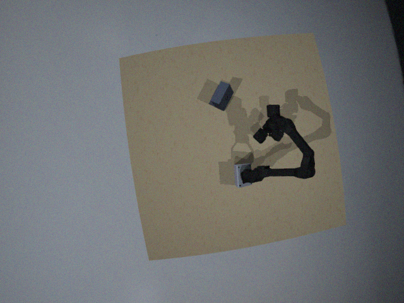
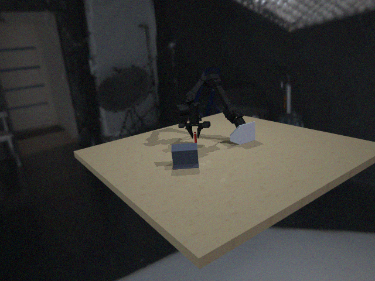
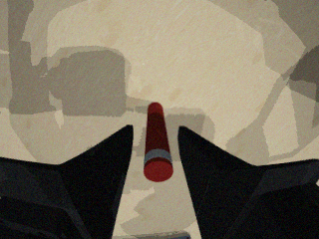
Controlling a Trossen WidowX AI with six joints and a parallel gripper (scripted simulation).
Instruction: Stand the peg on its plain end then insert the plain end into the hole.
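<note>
Now: the sloped panel 25 cm ahead of my gripper tip, 18 cm to the left of it and 1 cm above it. From my gripper tip the other things lie so: red peg: 2 cm above.
</note>
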